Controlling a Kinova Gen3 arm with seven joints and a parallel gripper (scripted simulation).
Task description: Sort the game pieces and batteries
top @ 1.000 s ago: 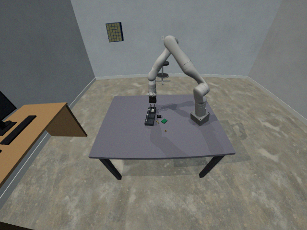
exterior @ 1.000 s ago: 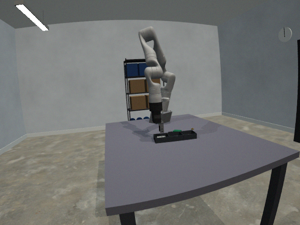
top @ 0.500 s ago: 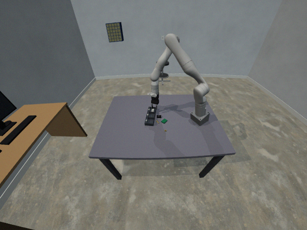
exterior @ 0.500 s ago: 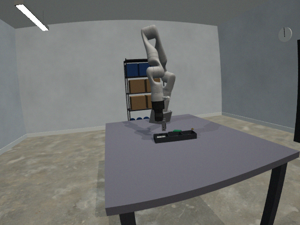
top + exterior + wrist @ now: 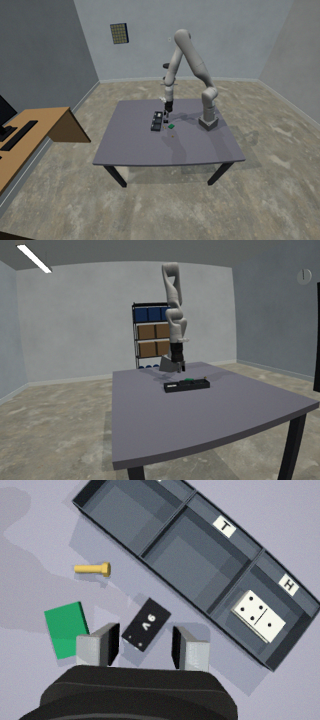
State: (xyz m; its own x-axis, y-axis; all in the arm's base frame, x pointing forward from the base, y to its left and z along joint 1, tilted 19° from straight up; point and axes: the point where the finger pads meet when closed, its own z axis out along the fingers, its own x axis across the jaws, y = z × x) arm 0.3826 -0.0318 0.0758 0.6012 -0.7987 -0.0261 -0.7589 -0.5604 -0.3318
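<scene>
My gripper is now 9 cm above the black 9-volt battery and 1 cm past it. The rest, counted from my hand: yellow bolt (9 cm below, 8 cm to the left, 1 cm ahead); then dark divided bin (9 cm ahead, 8 cm below, 1 cm to the left); then green flat piece (9 cm below, 6 cm to the left, 6 cm behind).
</scene>
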